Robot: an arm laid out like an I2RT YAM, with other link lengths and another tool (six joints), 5 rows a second.
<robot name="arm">
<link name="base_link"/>
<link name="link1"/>
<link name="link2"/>
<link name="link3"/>
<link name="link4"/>
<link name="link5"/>
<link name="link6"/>
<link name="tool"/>
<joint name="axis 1" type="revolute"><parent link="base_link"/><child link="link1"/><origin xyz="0 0 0.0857"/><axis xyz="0 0 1"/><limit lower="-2.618" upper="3.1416"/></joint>
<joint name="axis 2" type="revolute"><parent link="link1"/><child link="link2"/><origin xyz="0.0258 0.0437 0.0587" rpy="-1.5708 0 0"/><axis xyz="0 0 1"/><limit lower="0" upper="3.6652"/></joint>
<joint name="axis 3" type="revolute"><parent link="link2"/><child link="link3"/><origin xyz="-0.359 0 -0.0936" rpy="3.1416 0 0"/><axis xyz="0 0 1"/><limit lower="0" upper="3.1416"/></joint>
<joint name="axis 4" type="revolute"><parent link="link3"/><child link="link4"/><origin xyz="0.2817 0.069 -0.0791"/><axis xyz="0 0 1"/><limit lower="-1.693" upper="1.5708"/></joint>
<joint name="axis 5" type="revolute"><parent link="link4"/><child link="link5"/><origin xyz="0.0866 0.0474 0.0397" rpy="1.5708 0 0"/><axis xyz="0 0 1"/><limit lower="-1.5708" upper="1.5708"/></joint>
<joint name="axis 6" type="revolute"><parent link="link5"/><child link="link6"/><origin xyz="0.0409 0 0.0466" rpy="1.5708 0 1.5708"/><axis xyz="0 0 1"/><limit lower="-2.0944" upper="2.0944"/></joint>
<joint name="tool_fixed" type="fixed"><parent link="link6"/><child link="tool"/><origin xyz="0.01 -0.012 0.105" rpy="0.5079 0 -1.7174"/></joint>
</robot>
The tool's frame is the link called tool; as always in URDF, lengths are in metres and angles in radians.
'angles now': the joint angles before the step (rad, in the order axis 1, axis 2, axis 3, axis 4, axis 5, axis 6). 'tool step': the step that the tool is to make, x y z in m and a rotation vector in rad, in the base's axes. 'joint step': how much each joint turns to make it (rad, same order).
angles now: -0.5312, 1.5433, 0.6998, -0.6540, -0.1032, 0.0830
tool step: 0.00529, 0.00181, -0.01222, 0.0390, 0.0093, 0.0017
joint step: 0.0000, 0.0518, 0.0019, 0.0222, -0.0290, 0.0000
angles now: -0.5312, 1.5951, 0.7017, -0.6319, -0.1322, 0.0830
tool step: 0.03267, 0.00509, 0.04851, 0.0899, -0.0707, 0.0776
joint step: 0.0107, -0.0129, 0.1751, -0.1839, -0.1163, -0.0626
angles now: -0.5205, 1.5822, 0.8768, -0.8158, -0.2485, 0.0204
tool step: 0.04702, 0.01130, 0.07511, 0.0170, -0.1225, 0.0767
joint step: 0.0648, -0.0252, 0.2289, -0.1553, -0.0732, -0.0049
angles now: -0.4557, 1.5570, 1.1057, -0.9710, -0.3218, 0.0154
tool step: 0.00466, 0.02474, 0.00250, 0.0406, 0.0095, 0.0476
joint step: 0.0580, 0.0000, 0.0080, -0.0283, -0.0313, 0.0157
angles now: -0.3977, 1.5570, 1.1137, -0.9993, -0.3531, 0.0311
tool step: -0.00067, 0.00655, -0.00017, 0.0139, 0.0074, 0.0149
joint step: 0.0126, 0.0004, 0.0000, -0.0122, -0.0102, -0.0011
